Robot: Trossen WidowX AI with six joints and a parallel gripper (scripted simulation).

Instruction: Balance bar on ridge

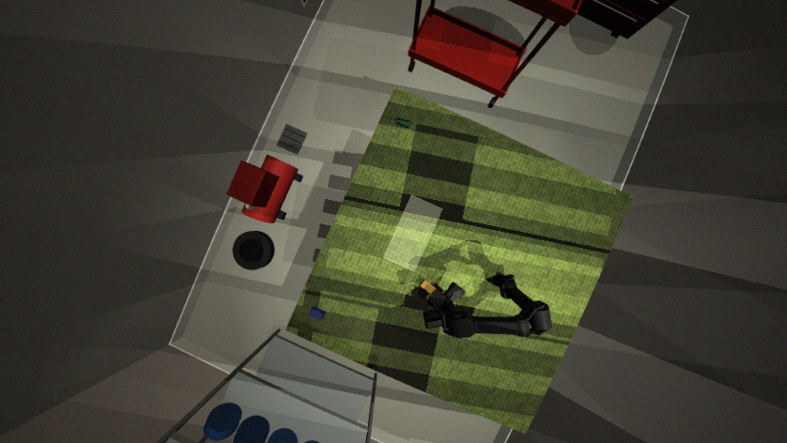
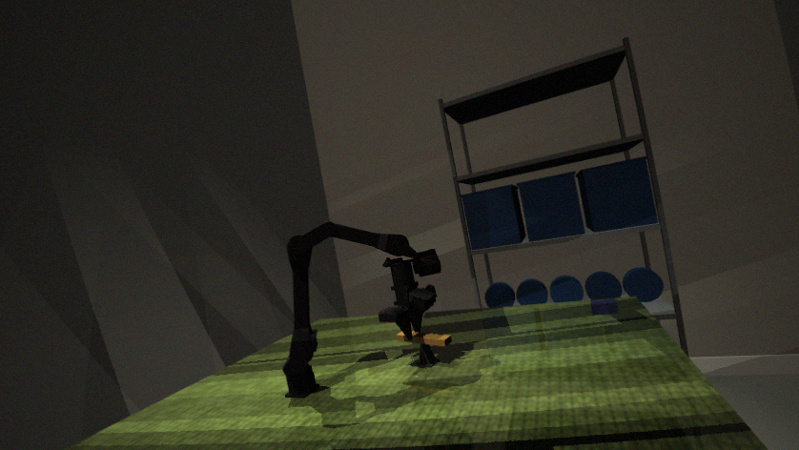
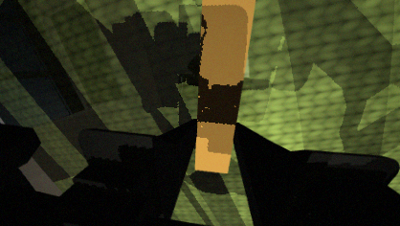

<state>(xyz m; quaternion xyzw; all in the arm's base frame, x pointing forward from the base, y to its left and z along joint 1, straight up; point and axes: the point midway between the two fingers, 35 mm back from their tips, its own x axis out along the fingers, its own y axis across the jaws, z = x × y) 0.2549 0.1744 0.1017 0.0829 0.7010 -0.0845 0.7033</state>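
My gripper tip is now 3 cm short of the bar and 1 cm to the left of it. Also, from my gripper tip: green block: 48 cm ahead, 67 cm to the right, 6 cm below; small blue block: 48 cm ahead, 33 cm to the left, 5 cm below.
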